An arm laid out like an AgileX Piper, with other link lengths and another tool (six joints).
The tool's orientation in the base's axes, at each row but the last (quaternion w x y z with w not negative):
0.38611, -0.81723, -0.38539, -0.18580
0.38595, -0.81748, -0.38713, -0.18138
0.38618, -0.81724, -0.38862, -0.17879
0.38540, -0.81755, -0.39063, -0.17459
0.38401, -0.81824, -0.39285, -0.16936
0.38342, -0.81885, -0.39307, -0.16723
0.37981, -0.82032, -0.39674, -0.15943
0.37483, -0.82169, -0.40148, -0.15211
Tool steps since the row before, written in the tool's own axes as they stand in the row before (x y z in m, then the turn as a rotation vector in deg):
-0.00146, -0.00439, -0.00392, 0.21, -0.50, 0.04
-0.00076, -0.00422, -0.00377, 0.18, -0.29, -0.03
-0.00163, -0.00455, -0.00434, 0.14, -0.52, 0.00
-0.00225, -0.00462, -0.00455, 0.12, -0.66, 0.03
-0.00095, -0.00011, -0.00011, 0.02, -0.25, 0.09
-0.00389, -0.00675, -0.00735, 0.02, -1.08, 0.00
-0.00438, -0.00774, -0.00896, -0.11, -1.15, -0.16
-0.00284, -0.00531, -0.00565, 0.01, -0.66, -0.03
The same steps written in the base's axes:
-0.00434, -0.00197, 0.00374, -0.25, 0.34, 0.34
-0.00374, -0.00159, 0.00402, -0.11, 0.18, 0.27
-0.00452, -0.00233, 0.00404, -0.31, 0.28, 0.34
-0.00493, -0.00278, 0.00388, -0.43, 0.35, 0.38
-0.00068, -0.00053, -0.00042, -0.18, 0.18, 0.08
-0.00748, -0.00491, 0.00589, -0.82, 0.44, 0.55
-0.00840, -0.00597, 0.00730, -0.95, 0.28, 0.61
-0.00561, -0.00361, 0.00486, -0.50, 0.25, 0.35

